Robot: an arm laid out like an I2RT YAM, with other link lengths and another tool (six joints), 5 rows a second.
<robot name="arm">
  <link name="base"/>
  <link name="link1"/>
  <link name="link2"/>
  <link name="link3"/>
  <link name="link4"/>
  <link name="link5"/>
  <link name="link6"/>
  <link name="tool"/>
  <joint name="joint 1" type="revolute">
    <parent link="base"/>
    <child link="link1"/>
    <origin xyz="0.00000 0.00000 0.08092" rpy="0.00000 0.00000 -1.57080"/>
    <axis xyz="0 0 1"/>
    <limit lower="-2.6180" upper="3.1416"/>
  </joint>
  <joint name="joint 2" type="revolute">
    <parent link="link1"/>
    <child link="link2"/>
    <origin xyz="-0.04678 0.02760 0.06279" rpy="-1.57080 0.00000 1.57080"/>
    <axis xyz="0 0 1"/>
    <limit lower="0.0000" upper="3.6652"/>
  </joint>
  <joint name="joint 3" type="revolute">
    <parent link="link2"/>
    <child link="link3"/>
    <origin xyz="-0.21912 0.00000 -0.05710" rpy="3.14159 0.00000 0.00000"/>
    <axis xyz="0 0 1"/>
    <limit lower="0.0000" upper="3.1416"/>
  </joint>
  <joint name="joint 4" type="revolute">
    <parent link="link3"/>
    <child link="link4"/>
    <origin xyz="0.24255 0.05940 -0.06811" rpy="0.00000 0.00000 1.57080"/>
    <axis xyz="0 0 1"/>
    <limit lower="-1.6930" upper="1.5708"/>
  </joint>
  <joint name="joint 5" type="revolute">
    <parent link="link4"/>
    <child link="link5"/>
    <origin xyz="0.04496 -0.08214 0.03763" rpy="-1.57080 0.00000 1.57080"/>
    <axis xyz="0 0 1"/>
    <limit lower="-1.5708" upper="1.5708"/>
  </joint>
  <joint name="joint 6" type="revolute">
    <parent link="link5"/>
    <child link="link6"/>
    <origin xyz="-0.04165 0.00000 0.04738" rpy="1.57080 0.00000 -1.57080"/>
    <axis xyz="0 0 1"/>
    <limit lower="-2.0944" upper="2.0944"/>
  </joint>
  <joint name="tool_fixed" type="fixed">
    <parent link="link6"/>
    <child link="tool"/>
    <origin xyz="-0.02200 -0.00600 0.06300" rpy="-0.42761 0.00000 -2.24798"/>
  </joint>
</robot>
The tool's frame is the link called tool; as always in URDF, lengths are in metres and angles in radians.
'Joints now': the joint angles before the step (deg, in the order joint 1, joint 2, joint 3, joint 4, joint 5, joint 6). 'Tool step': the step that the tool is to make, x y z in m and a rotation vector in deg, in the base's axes. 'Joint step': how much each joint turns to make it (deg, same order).
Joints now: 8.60, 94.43, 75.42, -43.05, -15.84, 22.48
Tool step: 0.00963, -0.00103, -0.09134, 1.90, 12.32, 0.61
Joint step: -1.33, 15.57, 0.00, 3.47, -4.04, -0.48
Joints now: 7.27, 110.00, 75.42, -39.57, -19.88, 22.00
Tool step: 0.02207, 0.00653, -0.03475, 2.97, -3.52, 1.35
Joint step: -0.13, 7.69, 0.25, 11.04, -2.84, -0.70
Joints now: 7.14, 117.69, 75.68, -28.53, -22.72, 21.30
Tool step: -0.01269, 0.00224, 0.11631, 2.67, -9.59, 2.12
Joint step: 0.02, -17.25, 2.21, -10.19, -2.18, -1.45
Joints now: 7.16, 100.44, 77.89, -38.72, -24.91, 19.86
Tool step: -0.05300, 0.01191, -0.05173, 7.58, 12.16, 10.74
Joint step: 0.00, 2.10, -8.85, -4.31, -12.30, -7.88
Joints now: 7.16, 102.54, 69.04, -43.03, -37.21, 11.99
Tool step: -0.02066, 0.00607, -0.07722, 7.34, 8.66, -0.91
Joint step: -0.02, 10.08, -9.39, 13.90, -8.05, 3.22
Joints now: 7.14, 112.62, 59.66, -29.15, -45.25, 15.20
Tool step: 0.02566, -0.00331, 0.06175, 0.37, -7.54, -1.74
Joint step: -0.90, -7.63, 5.44, -4.82, 0.67, 1.01
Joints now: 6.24, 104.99, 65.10, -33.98, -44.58, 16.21
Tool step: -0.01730, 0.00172, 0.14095, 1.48, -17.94, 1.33
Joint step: 0.61, -20.72, 6.47, -10.08, 0.22, -1.25
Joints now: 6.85, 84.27, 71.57, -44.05, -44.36, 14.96
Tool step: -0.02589, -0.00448, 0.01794, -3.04, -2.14, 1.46
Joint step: 0.04, -5.92, 0.01, -6.96, 1.99, -4.07
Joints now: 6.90, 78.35, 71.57, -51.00, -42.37, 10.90
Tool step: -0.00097, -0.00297, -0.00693, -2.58, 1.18, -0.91
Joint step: 0.00, 0.24, -0.02, -1.64, 2.54, -0.64
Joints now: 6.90, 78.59, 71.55, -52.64, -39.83, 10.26
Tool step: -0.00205, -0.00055, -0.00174, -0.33, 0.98, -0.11
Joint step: 0.00, -0.01, -0.01, -1.02, 0.23, -0.02
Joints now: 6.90, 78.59, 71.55, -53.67, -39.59, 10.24
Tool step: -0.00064, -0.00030, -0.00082, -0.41, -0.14, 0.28
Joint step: 0.00, 0.00, -0.02, -0.27, 0.23, -0.59
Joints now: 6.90, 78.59, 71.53, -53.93, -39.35, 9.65
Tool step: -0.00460, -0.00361, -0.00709, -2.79, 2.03, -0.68
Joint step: -0.01, 0.00, -0.03, -2.78, 2.55, -0.73
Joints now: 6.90, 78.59, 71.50, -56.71, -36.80, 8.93
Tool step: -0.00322, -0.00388, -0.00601, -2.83, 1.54, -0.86
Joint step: 0.00, 0.00, 0.01, -2.12, 2.74, -0.42
